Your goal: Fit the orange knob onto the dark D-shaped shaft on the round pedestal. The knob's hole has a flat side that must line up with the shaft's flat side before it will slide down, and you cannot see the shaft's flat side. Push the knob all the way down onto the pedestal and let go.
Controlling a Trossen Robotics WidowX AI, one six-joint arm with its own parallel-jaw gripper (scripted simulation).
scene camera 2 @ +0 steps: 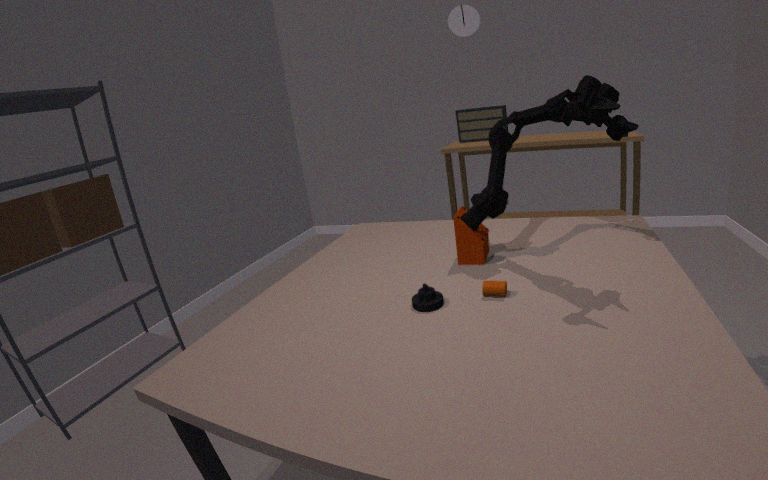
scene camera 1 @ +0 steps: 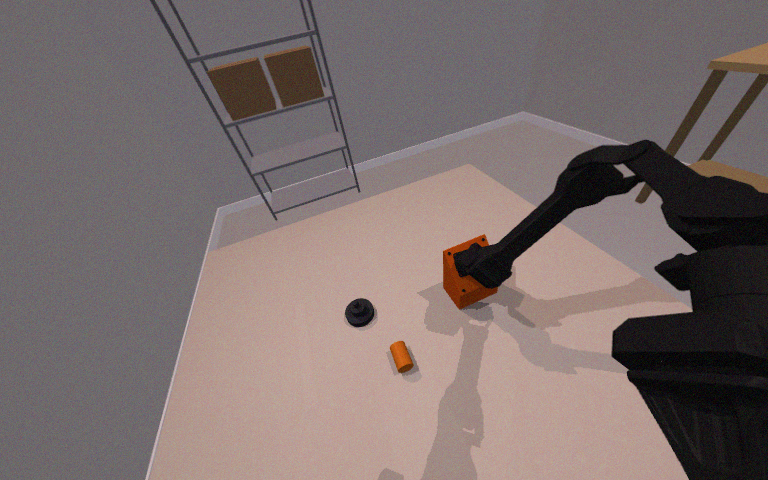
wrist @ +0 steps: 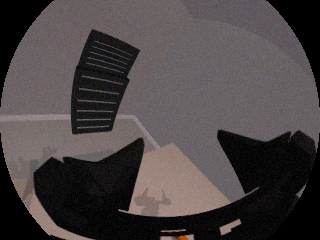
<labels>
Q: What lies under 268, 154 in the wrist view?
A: My gripper.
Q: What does my gripper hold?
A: Nothing.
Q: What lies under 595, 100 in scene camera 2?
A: My gripper.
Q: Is my gripper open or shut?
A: Open.
</labels>
